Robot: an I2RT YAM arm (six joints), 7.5 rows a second.
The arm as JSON. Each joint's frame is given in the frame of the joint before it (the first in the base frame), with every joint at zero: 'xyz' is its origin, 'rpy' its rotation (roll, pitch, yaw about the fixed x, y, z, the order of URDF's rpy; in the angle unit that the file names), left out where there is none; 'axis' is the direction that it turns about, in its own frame. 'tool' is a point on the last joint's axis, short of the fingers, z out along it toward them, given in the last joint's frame.
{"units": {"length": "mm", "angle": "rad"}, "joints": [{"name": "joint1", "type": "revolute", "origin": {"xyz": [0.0, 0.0, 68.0]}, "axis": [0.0, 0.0, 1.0]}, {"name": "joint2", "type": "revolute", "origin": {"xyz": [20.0, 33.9, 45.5]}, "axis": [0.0, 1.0, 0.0]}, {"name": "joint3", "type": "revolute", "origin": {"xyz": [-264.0, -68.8, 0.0]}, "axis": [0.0, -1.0, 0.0]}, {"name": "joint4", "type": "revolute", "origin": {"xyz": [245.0, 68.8, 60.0]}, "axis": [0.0, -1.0, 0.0]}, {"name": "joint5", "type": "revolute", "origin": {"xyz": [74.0, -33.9, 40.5]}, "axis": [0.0, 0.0, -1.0]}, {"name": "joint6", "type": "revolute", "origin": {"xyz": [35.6, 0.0, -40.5]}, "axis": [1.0, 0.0, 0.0]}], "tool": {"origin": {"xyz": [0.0, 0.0, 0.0], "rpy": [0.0, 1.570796, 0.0]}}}
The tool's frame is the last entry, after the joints.
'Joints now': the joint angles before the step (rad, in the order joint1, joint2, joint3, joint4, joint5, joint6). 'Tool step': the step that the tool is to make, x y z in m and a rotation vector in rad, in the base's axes. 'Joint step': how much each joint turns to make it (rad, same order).
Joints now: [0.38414 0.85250 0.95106 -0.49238 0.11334 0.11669]
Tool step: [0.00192 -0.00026 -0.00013 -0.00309 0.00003 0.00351]
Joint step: [-0.00672 0.00645 0.00146 0.00453 -0.00835 -0.00661]
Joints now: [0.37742 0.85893 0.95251 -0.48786 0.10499 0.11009]
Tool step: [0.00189 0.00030 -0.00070 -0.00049 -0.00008 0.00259]
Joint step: [-0.00318 0.00622 -0.00123 0.00762 -0.00514 -0.00268]
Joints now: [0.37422 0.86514 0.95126 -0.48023 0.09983 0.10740]
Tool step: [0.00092 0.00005 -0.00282 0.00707 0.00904 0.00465]
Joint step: [-0.00368 0.00157 -0.00857 0.00374 -0.01150 0.00591]
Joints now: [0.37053 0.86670 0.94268 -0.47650 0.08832 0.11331]
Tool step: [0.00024 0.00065 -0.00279 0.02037 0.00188 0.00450]
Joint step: [0.00064 -0.00306 -0.01423 0.01542 -0.01118 0.01669]
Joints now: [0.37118 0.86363 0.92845 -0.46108 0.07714 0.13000]
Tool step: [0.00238 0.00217 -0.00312 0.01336 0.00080 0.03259]
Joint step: [-0.00053 0.00669 -0.01260 0.02344 -0.03547 -0.00096]
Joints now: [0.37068 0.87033 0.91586 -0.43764 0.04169 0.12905]
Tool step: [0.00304 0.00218 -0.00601 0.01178 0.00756 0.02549]
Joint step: [-0.00058 0.00854 -0.02091 0.02659 -0.02933 0.00268]
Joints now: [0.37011 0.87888 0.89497 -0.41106 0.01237 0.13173]
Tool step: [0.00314 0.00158 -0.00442 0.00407 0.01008 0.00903]
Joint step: [-0.00037 0.01191 -0.01100 0.01497 -0.01155 0.00320]
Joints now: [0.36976 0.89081 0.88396 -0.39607 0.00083 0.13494]
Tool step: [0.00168 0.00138 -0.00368 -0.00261 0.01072 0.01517]
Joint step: [0.00096 0.00802 -0.00786 0.00491 -0.01361 -0.00431]
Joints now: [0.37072 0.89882 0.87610 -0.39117 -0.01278 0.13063]
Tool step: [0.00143 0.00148 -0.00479 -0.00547 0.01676 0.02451]
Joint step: [0.00030 0.00847 -0.00936 0.00002 -0.02248 -0.00905]
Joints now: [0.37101 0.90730 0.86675 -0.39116 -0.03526 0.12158]
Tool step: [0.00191 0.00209 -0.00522 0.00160 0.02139 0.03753]
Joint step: [-0.00052 0.01209 -0.00907 0.00137 -0.03835 -0.00792]
